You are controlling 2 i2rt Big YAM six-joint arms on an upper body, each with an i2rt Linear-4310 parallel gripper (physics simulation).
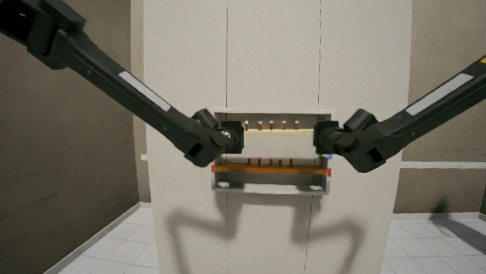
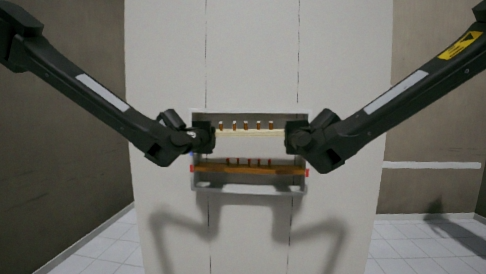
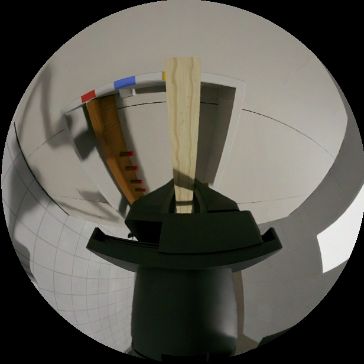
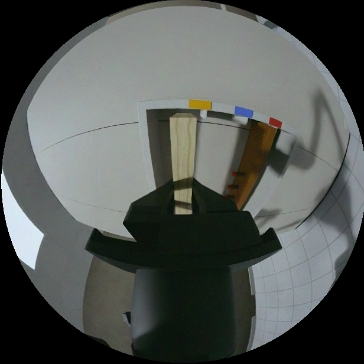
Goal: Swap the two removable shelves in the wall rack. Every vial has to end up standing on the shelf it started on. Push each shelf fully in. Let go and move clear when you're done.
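Places are measured from the left arm's base along level axes (x ahead, y left, z up), in millimetres.
Where they show: left gripper, between the fingertips: [image 1: 239,133] [image 2: 214,133]; right gripper, between the fingertips: [image 1: 316,132] [image 2: 290,132].
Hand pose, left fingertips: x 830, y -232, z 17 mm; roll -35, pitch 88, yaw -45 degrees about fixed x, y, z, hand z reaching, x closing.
Things, the pixels of their centre, and the offset from my left fingertips.
- pale wood shelf, middle of its body: [image 2: 246,132] [image 1: 271,132] 4 mm up, 10 mm ahead, 115 mm right
- wall rack, middle of its body: [image 2: 248,151] [image 1: 270,150] 86 mm down, 118 mm ahead, 119 mm right
- orange-brown shelf, middle of its body: [image 2: 248,168] [image 1: 269,168] 162 mm down, 118 mm ahead, 119 mm right
The pale wood shelf [image 1: 280,133] [image 2: 252,133] [image 3: 183,115] [image 4: 183,145] is held level in front of the wall rack [image 1: 272,189] [image 2: 250,189], near the yellow marks. Several white-capped brown vials [image 1: 271,125] [image 2: 245,125] stand upright on it. My left gripper [image 1: 233,137] [image 2: 204,137] [image 3: 184,180] is shut on its left end, my right gripper [image 1: 326,137] [image 2: 296,137] [image 4: 182,181] on its right end. The orange-brown shelf [image 1: 272,169] [image 2: 250,170] [image 3: 107,132] [image 4: 256,155] sits lower, at the red marks, with several red-capped vials [image 1: 271,162] [image 2: 249,162] upright on it.
The rack's side rims carry yellow [image 4: 200,104], blue [image 3: 125,82] [image 4: 244,111] and red marks [image 3: 88,96] [image 4: 275,122]. A small white support [image 3: 127,92] [image 4: 240,120] shows at the blue level. The rack's top rim is above the pale shelf. Both forearms flank the rack.
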